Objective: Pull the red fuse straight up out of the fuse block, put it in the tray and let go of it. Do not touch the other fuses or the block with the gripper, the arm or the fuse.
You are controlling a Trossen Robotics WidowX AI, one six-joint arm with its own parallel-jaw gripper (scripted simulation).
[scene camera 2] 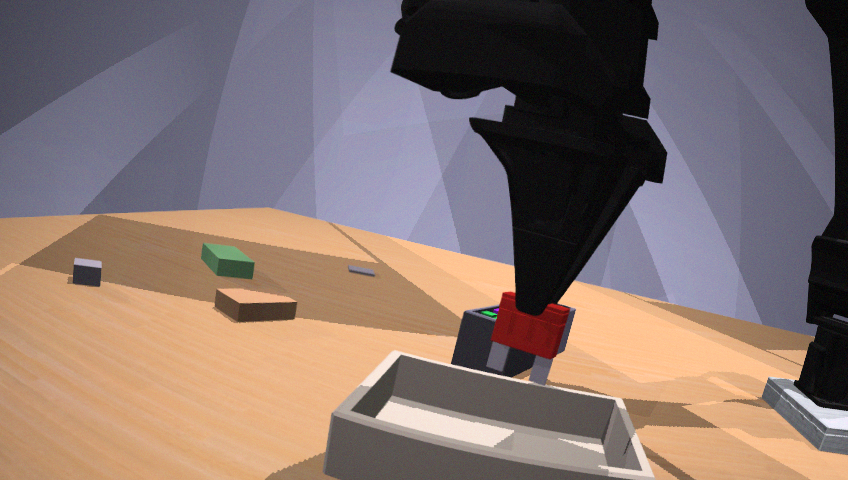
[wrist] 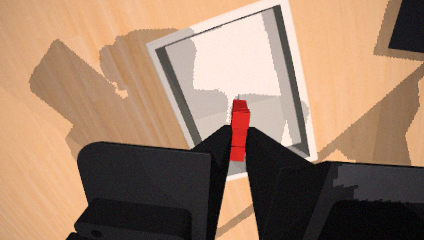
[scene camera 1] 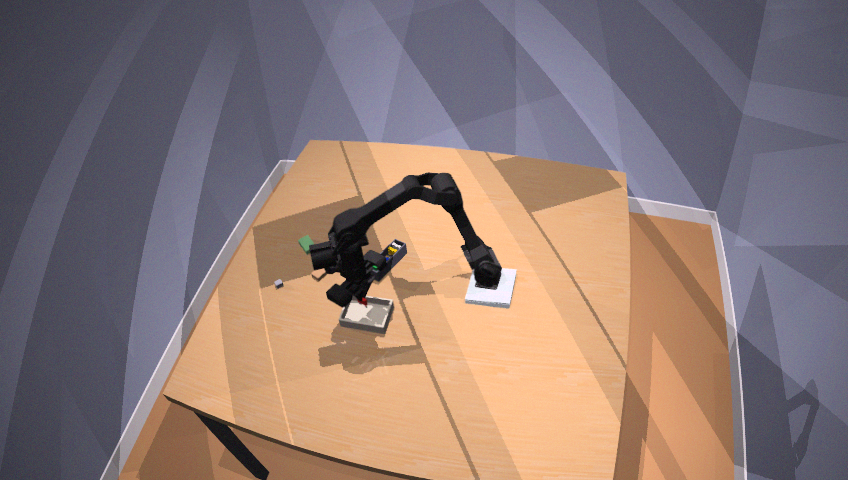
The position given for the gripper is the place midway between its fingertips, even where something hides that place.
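Gripper (scene camera 2: 533,312), (wrist: 238,133), (scene camera 1: 361,299), holding red fuse (scene camera 2: 540,335), (wrist: 240,115). Tray (scene camera 2: 410,410), (wrist: 203,68), (scene camera 1: 375,318). Brown block (scene camera 2: 256,304). Small grey cube (scene camera 2: 86,272), out of frame in the wrist view. Green block (scene camera 2: 224,260), out of frame in the wrist view.
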